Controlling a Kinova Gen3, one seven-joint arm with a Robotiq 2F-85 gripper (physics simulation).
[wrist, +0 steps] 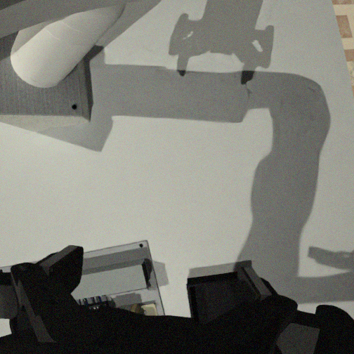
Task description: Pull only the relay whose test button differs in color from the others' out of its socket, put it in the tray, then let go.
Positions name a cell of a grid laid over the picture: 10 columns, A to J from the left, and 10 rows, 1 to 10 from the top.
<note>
In view: my gripper (E8) and a grey cover strip (D8).
</note>
